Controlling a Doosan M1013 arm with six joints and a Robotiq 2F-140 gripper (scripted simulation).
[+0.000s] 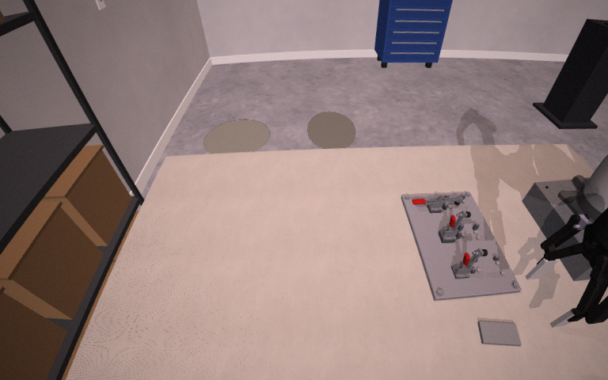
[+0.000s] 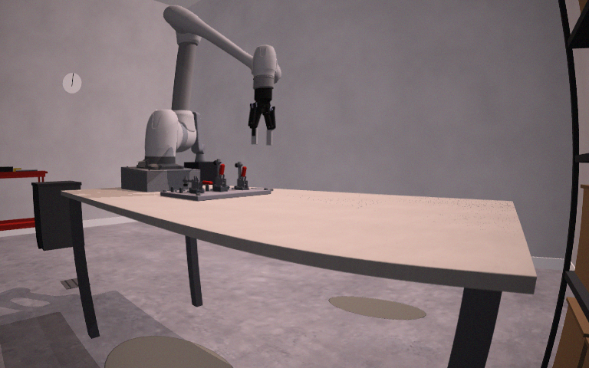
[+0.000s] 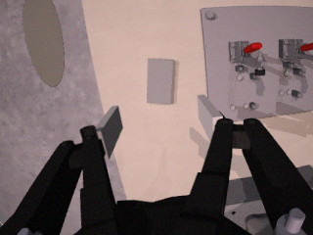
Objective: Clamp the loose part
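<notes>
My gripper is now 210 mm above the loose part. Also, from my hand: grey fixture plate: 270 mm to the right, 210 mm below, 10 mm ahead; then toggle clamp: 380 mm to the right, 170 mm below, 40 mm ahead.
</notes>
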